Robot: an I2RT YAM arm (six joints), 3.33 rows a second.
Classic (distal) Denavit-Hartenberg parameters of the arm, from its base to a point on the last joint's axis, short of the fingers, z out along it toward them. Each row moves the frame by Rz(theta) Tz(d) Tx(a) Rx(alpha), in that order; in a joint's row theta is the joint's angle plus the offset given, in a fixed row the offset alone. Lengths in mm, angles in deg.
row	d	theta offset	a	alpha
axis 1	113.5	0	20	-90
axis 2	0	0	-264	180
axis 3	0	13.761	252.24	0
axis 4	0	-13.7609	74	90
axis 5	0	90	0	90
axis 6	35.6	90	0	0
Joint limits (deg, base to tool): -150..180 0..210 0..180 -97..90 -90..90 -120..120
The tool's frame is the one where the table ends.
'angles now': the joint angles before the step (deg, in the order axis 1, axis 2, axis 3, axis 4, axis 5, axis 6). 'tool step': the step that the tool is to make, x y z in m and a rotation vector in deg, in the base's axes. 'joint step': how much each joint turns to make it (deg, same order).
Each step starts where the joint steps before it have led.
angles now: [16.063, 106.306, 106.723, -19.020, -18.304, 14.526]
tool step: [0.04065, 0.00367, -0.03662, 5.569, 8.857, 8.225]
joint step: [-1.733, 10.229, 7.656, -2.937, -12.071, 3.882]
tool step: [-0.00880, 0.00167, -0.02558, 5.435, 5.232, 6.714]
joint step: [-0.092, -1.978, -8.468, 4.902, -8.937, 3.751]
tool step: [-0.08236, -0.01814, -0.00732, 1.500, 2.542, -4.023]
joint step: [0.636, -19.560, -26.637, 7.986, 3.324, 4.898]
